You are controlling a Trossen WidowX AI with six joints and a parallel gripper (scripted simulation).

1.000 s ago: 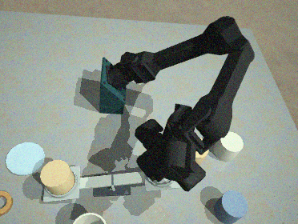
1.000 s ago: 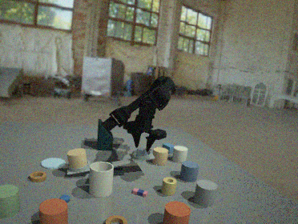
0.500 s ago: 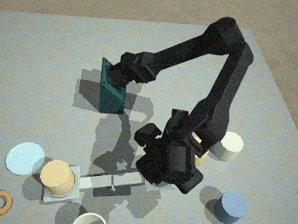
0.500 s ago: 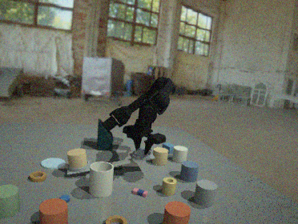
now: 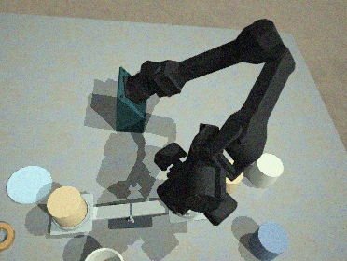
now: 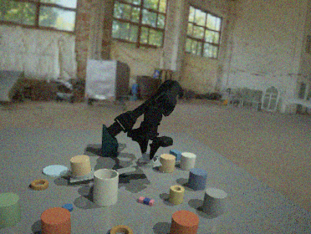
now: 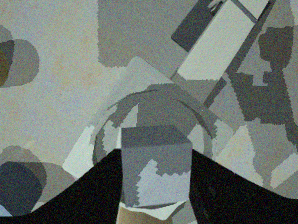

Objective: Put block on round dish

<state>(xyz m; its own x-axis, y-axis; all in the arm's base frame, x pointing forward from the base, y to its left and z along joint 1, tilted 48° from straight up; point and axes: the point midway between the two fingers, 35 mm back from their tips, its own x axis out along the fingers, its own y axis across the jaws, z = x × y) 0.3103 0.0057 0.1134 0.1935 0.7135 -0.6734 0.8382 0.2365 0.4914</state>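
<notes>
Now: the round light-blue dish 12 cm behind my gripper tip, 35 cm to the right of it and 9 cm below it. Round my gripper tip: dark nut 21 cm behind, 14 cm to the left, 9 cm below; white hollow cup 12 cm ahead, 19 cm to the right, 5 cm below; blue cylinder 10 cm ahead, 17 cm to the left, 6 cm below.
</notes>
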